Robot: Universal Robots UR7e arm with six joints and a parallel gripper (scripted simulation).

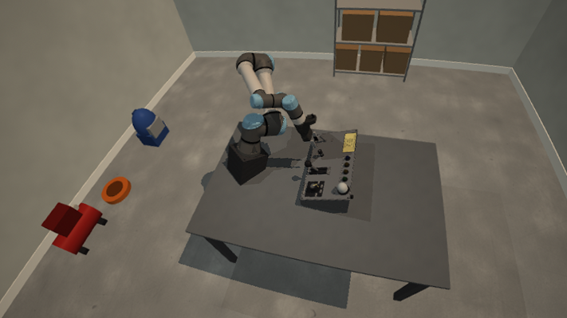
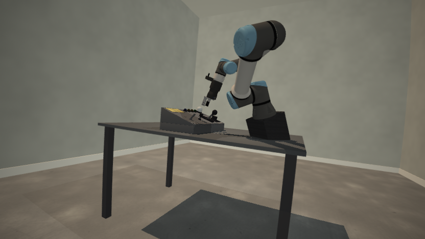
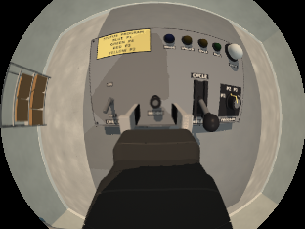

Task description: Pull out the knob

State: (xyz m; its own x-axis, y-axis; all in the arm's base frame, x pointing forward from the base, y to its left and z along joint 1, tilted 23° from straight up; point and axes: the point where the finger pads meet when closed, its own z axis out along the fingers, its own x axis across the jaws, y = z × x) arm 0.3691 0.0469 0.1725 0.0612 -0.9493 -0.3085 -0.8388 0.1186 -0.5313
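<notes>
My gripper is now 30 mm short of the mode knob and 90 mm above it. Also, from my hand: black ball lever (20 mm ahead, 120 mm to the right, 80 mm below); grey sloped console (70 mm ahead, 50 mm to the right, 120 mm below); rotary switch (60 mm ahead, 230 mm to the right, 100 mm below).
</notes>
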